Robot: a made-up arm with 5 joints.
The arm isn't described. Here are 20 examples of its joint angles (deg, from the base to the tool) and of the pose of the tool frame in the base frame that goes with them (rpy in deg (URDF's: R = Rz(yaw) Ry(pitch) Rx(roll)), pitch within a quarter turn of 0, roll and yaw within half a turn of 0; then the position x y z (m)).
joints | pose
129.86 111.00 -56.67 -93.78 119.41 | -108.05 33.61 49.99 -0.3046 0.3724 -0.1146
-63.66 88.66 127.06 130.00 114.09 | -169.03 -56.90 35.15 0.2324 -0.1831 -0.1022
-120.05 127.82 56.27 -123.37 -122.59 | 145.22 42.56 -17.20 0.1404 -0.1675 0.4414
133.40 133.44 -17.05 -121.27 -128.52 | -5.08 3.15 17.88 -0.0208 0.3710 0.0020
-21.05 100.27 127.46 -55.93 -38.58 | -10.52 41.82 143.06 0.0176 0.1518 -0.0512
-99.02 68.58 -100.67 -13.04 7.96 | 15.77 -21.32 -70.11 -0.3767 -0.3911 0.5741
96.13 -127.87 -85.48 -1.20 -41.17 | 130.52 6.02 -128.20 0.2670 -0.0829 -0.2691
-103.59 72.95 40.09 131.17 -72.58 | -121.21 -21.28 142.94 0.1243 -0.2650 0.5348
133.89 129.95 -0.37 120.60 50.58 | 122.71 40.52 -115.98 -0.1585 0.5455 -0.0348
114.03 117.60 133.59 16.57 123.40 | 72.02 -11.21 105.96 0.0735 0.2210 0.5070
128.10 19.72 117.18 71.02 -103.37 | -86.26 57.69 32.28 0.2429 0.1414 0.3440
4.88 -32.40 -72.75 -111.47 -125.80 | -1.82 2.23 -117.21 0.2550 -0.2652 -0.2812
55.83 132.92 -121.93 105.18 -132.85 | 117.91 -36.17 46.85 -0.2669 0.0020 0.0985
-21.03 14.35 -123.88 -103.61 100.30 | 174.26 8.39 -111.48 -0.0412 -0.2500 -0.4949
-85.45 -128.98 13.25 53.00 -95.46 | 167.55 -14.97 76.49 -0.0980 -0.0972 0.4530
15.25 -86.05 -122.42 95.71 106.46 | 101.52 -9.24 123.10 0.5639 0.0621 0.0914
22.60 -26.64 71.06 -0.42 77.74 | 31.51 -24.74 -10.58 0.0283 -0.1269 0.2901
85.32 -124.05 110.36 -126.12 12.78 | -140.91 -46.70 34.83 -0.0558 0.3626 0.1490
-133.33 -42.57 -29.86 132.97 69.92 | -38.14 -21.84 -94.49 0.3937 0.0905 0.7310
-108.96 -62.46 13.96 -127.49 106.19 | 43.55 6.97 -166.25 0.0131 0.0397 0.6648
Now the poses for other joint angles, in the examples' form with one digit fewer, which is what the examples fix.
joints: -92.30 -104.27 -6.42 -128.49 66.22
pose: -26.4 -6.9 -127.2 0.176 -0.160 0.702
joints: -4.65 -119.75 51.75 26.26 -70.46
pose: 10.9 -70.0 -127.3 -0.187 -0.106 0.052
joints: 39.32 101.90 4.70 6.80 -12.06
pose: 94.8 47.6 118.4 0.219 -0.075 -0.383
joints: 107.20 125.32 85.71 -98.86 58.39
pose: -107.3 -66.4 -68.0 0.326 0.316 0.220
